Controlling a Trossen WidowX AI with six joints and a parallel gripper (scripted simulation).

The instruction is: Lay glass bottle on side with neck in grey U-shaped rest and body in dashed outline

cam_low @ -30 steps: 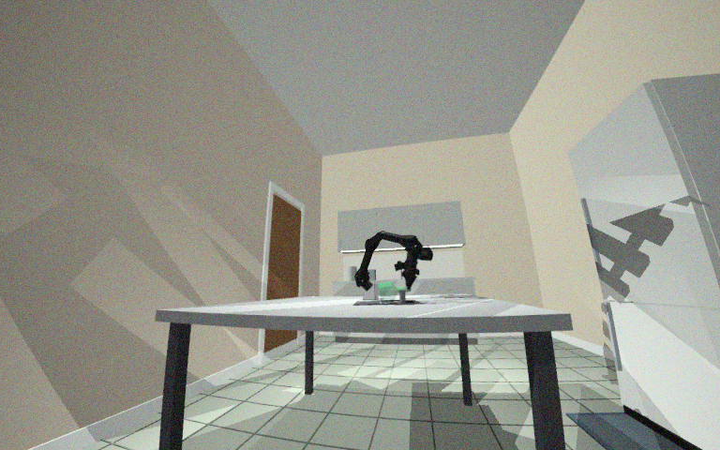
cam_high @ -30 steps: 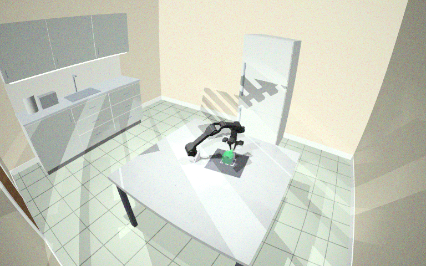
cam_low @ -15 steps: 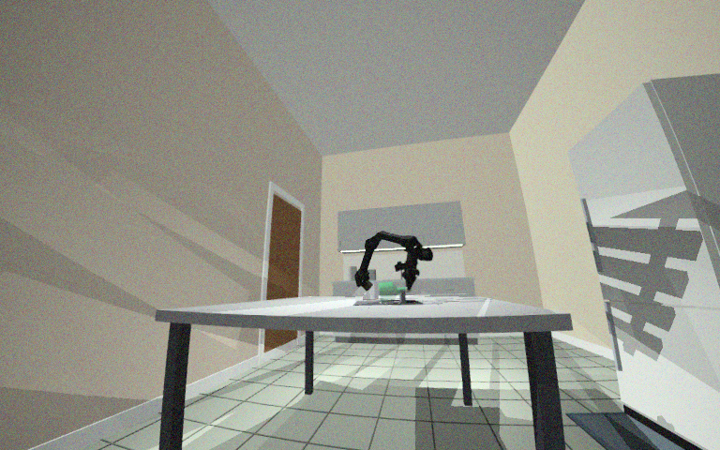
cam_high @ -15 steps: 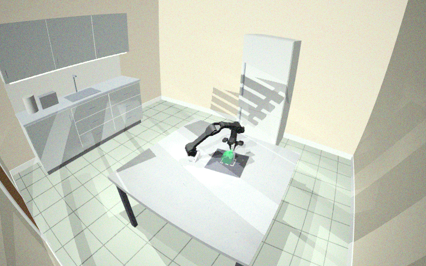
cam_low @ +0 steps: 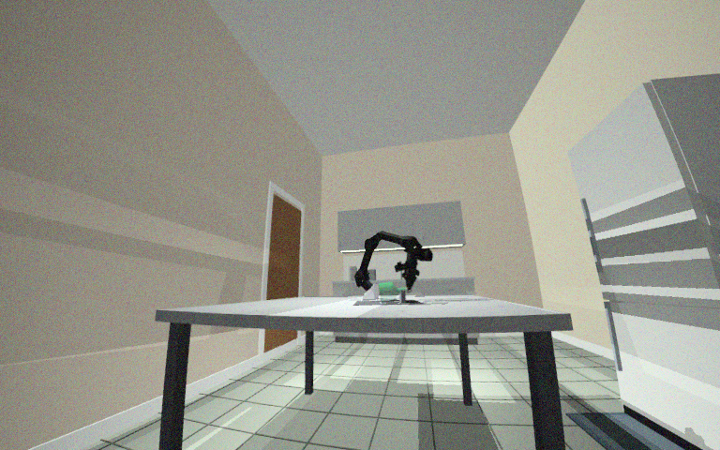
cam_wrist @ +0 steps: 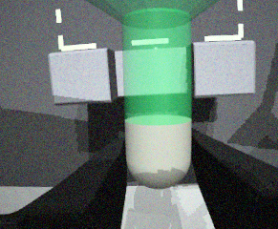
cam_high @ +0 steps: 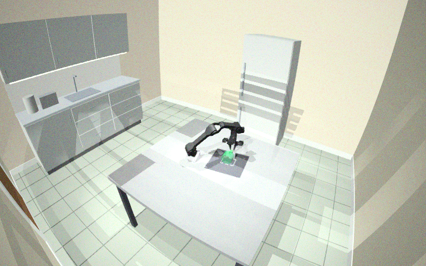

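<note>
Now: the green glass bottle 10 mm ahead of my gripper tip and 50 mm to the right of it. Round my gripper tip: dark grey mat: 20 mm ahead, 110 mm to the right, 50 mm below.
</note>
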